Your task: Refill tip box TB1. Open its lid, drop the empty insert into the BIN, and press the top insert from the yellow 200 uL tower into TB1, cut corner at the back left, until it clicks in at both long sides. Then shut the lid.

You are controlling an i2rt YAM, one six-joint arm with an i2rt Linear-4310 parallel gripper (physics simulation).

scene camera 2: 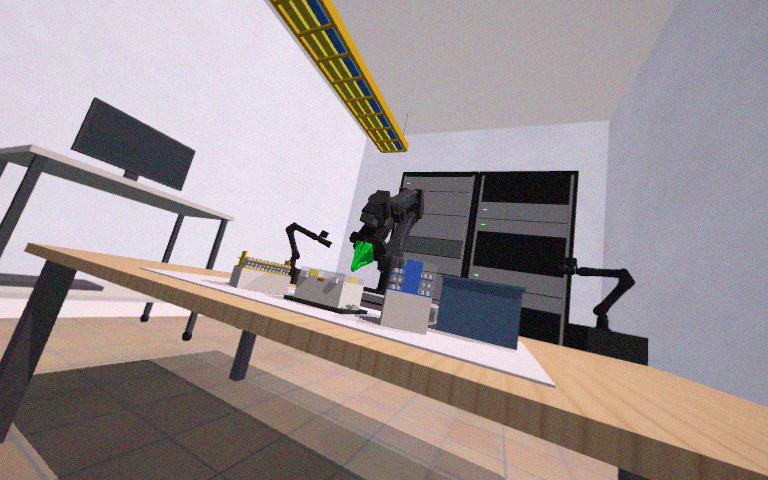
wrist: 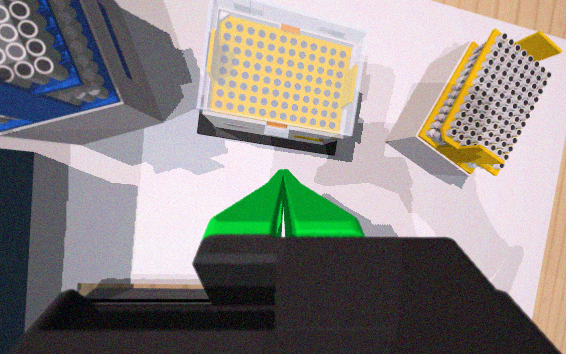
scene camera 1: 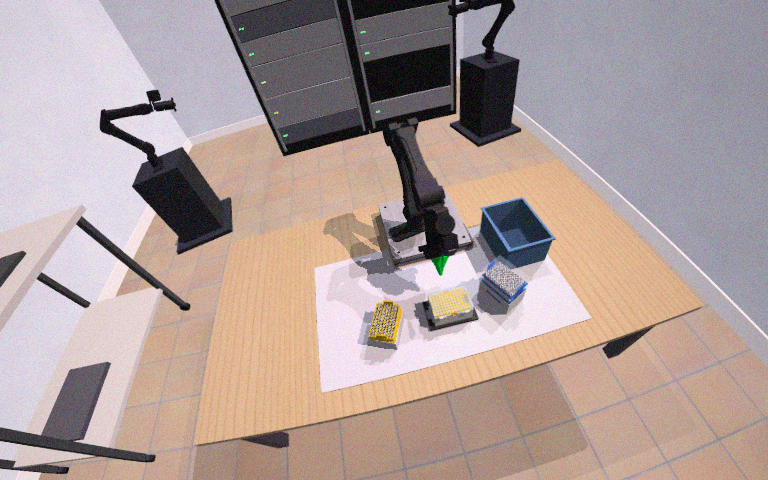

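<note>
Tip box TB1 (scene camera 1: 450, 304) (scene camera 2: 330, 289) (wrist: 282, 75) stands on a dark base near the mat's middle. Its clear lid is down over a yellow insert whose holes show no tips. The yellow tower (scene camera 1: 385, 322) (scene camera 2: 260, 277) (wrist: 495, 100) stands apart from it, left in scene camera 1 and right in the wrist view, with a tip-filled insert on top. The blue BIN (scene camera 1: 516, 232) (scene camera 2: 480, 311) (wrist: 16, 240) stands near the arm's base. My gripper (scene camera 1: 441, 274) (scene camera 2: 354, 270) (wrist: 283, 177) is shut and empty, its green fingertips above the mat on the arm's side of TB1, apart from it.
A blue tower of tips (scene camera 1: 504, 280) (scene camera 2: 412, 300) (wrist: 30, 115) stands beside TB1, near the BIN. The white mat (scene camera 1: 351, 373) lies on the wooden table (scene camera 1: 254, 350). The arm's base plate (scene camera 1: 393, 217) is at the table's back. Two other arms stand on pedestals beyond the table.
</note>
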